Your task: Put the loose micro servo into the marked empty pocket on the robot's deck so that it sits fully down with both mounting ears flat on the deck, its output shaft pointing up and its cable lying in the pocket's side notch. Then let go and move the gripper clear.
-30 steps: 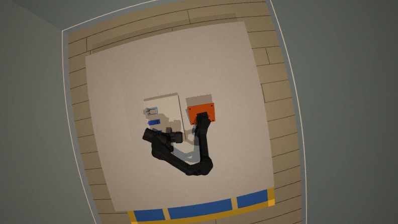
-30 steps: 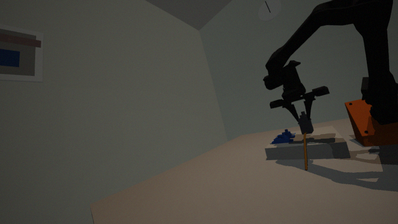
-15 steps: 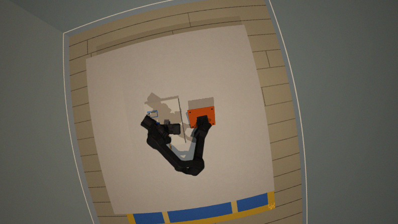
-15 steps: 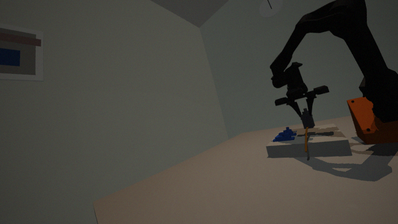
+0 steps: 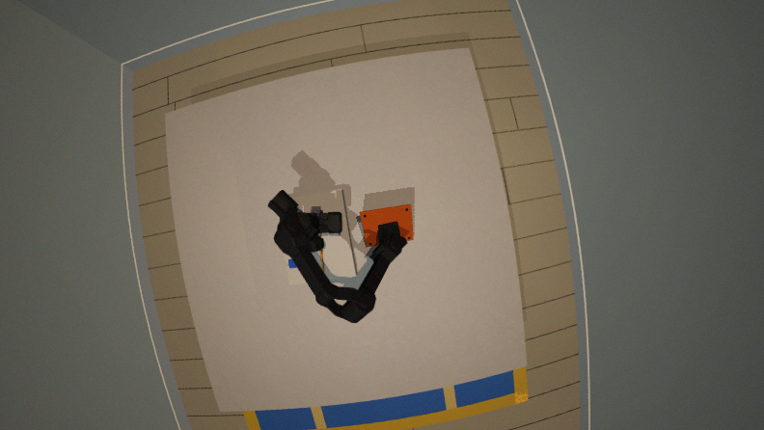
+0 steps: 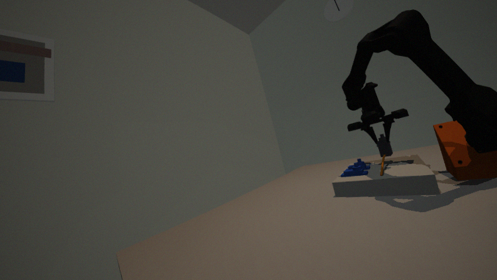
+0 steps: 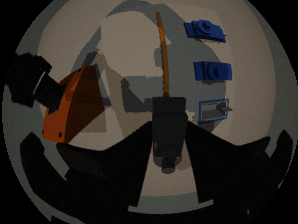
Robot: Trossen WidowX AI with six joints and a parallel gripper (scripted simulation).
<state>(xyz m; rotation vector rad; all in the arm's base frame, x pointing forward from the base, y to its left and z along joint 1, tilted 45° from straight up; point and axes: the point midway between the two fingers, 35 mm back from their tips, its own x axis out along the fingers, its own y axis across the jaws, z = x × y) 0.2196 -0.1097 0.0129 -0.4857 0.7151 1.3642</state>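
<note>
Right now my gripper tip is 100 mm above the deck, 50 mm to the right of it and 10 mm past it.
</note>
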